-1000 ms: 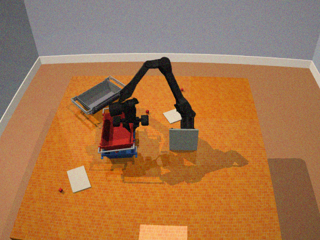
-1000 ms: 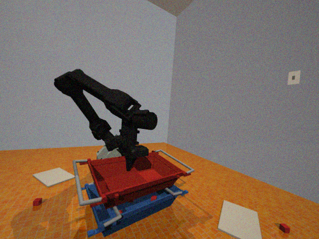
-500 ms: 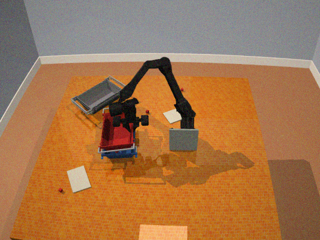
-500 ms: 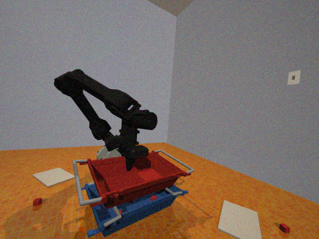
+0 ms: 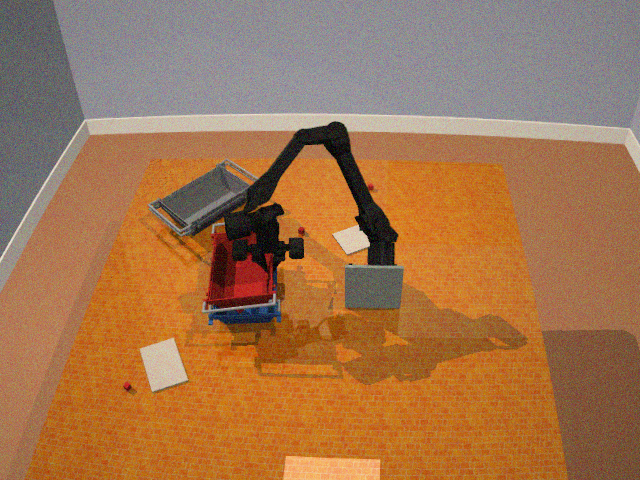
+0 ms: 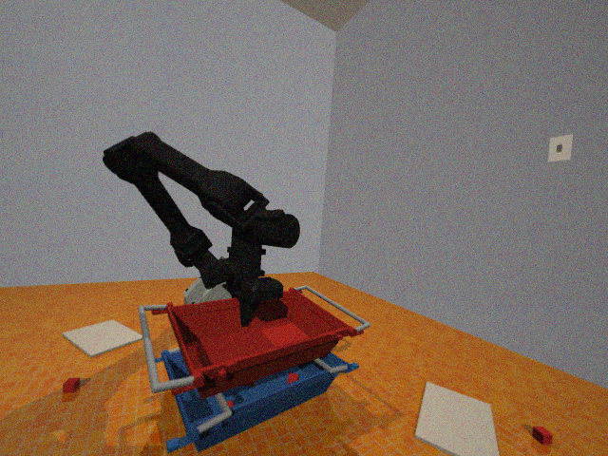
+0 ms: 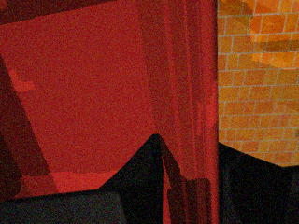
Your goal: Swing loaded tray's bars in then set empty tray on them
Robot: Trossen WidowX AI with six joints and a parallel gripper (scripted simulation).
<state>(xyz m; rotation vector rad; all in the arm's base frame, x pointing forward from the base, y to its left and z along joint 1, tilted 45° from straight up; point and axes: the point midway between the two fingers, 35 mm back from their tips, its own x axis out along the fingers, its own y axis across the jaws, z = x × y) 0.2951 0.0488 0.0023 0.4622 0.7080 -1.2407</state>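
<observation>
Now: the red tray 7 cm ahead of my gripper tip, 3 cm above it and 2 cm to the left of it.
</observation>
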